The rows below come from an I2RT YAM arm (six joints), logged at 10 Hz.
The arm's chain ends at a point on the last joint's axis. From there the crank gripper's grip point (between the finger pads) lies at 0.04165 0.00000 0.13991 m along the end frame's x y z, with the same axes.
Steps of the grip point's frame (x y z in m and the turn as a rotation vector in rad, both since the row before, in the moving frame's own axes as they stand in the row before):
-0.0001 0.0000 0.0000 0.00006 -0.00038 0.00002
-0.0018 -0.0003 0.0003 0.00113 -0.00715 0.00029
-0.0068 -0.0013 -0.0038 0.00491 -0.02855 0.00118
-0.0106 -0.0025 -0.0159 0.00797 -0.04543 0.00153
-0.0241 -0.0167 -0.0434 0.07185 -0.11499 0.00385
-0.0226 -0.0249 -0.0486 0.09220 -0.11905 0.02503
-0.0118 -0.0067 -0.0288 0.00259 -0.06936 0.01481
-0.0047 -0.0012 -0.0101 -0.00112 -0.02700 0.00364
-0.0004 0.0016 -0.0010 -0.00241 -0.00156 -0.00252
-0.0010 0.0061 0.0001 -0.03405 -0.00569 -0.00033
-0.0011 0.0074 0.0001 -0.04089 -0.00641 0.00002
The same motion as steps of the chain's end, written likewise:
0.0000 0.0000 0.0000 0.00006 -0.00038 0.00002
-0.0008 -0.0002 0.0000 0.00113 -0.00715 0.00029
-0.0028 -0.0007 -0.0049 0.00491 -0.02855 0.00118
-0.0042 -0.0014 -0.0176 0.00797 -0.04543 0.00153
-0.0078 -0.0066 -0.0469 0.07185 -0.11499 0.00385
-0.0059 -0.0127 -0.0520 0.09220 -0.11905 0.02503
-0.0020 -0.0069 -0.0314 0.00259 -0.06936 0.01481
-0.0009 -0.0015 -0.0112 -0.00112 -0.02700 0.00364
-0.0002 0.0014 -0.0011 -0.00241 -0.00156 -0.00252
-0.0002 0.0013 -0.0001 -0.03405 -0.00569 -0.00033
-0.0002 0.0017 0.0000 -0.04089 -0.00641 0.00002

